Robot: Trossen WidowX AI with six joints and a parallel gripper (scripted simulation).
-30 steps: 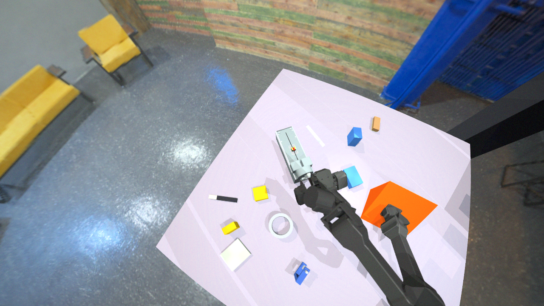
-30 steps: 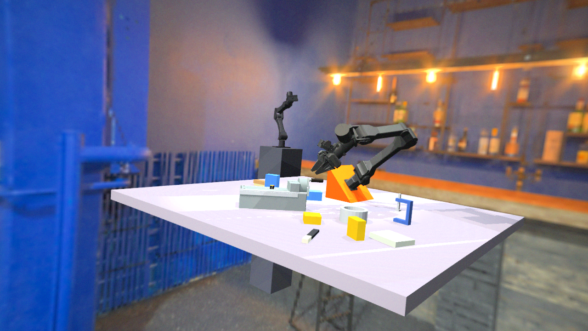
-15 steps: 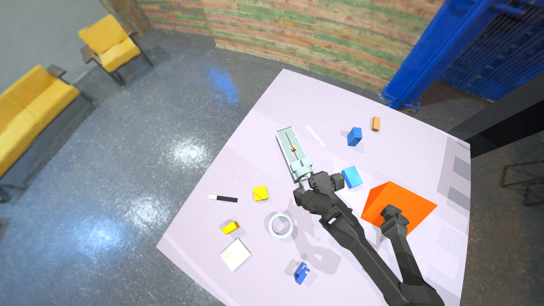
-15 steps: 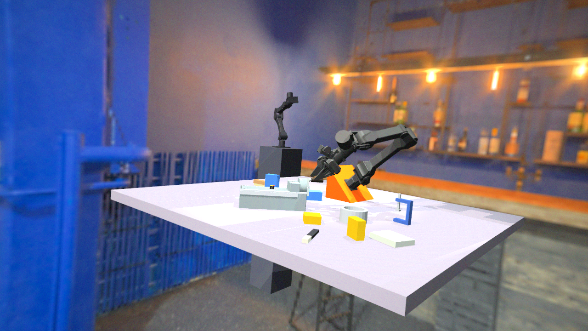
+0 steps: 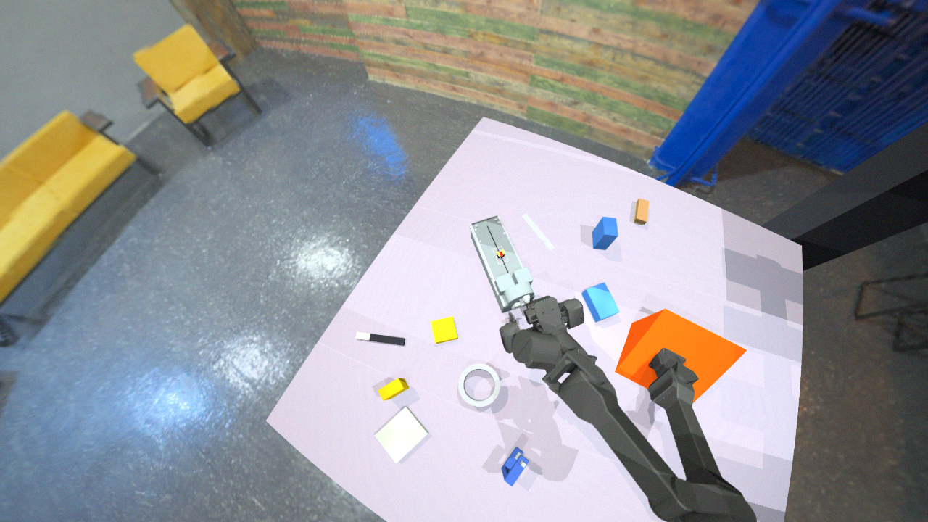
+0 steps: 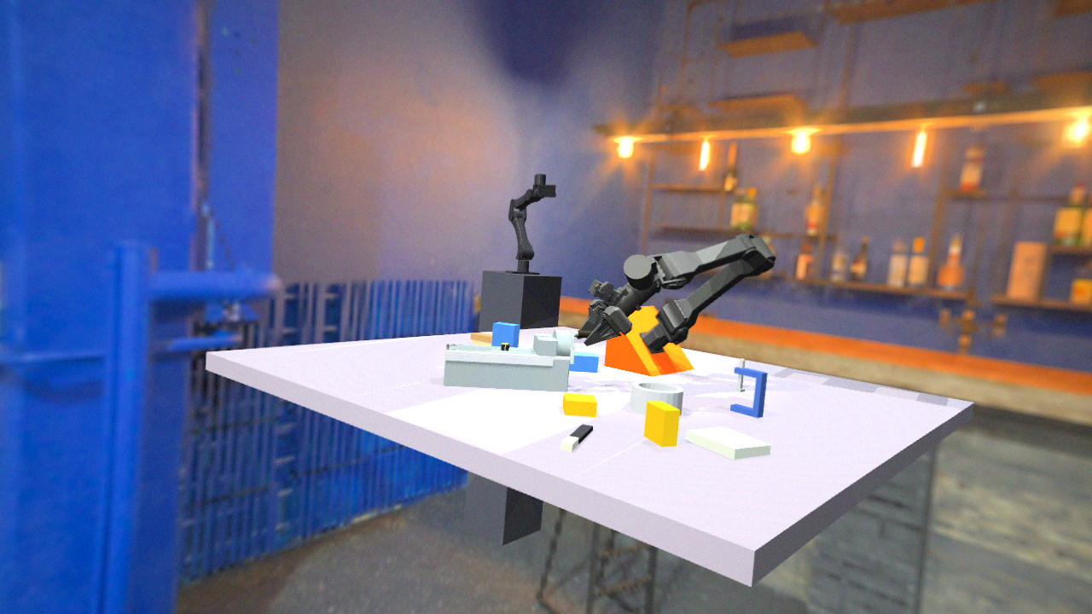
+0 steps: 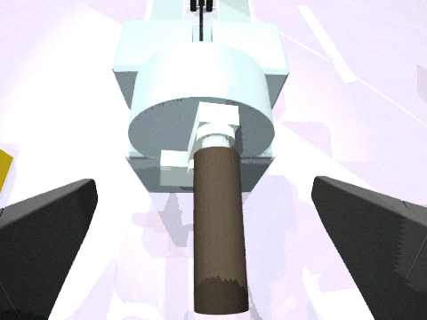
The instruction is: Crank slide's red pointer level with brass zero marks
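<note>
Right now the brown crank handle is 20 mm behind my gripper tip, 20 mm above it and 10 mm to the left of it. Round my gripper tip: metal strip 270 mm to the right, 100 mm below, 70 mm ahead; then blue clamp 330 mm to the left, 140 mm behind, 50 mm below; then red pointer 120 mm ahead, 100 mm to the right, 20 mm below.
</note>
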